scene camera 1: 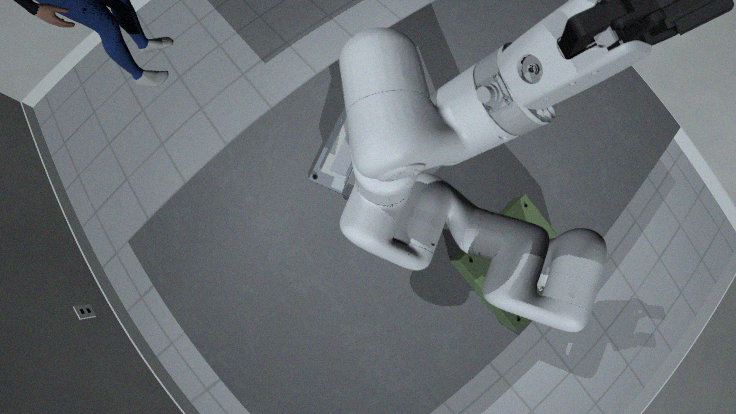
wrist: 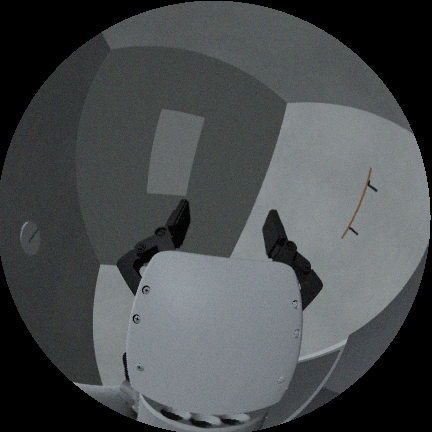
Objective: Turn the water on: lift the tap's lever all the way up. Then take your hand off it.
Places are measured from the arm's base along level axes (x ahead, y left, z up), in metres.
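Pixels of known places: gripper, fingertip midpoint: [wrist: 227, 214].
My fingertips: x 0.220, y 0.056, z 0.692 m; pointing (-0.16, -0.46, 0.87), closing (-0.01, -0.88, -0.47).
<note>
Behind a point stands the place of what it marks.
The tap's grey mounting plate [scene camera 1: 327, 181] {x 0.406, y 0.303, z -0.083 m}, with a dark screw at its corner, shows at the left edge of the arm in the scene view. Part of a pale block on it shows, but the arm hides the rest, so the lever's position cannot be told. The tap does not show in the wrist view. My gripper [scene camera 1: 712, 12] [wrist: 227, 214] {x 0.220, y 0.056, z 0.691 m} is open and empty, its black fingers wide apart. It is at the top right of the scene view, well away from the tap, and faces the walls.
The white arm [scene camera 1: 391, 113] {x 0.273, y 0.248, z 0.539 m} reaches over the tap's plate from the green base [scene camera 1: 509, 315] {x -0.096, y 0.080, z 0.000 m}. A person [scene camera 1: 115, 43] stands at the top left. In the wrist view, an orange rail [wrist: 361, 202] is on the pale wall at the right and a round disc [wrist: 30, 238] is at the left.
</note>
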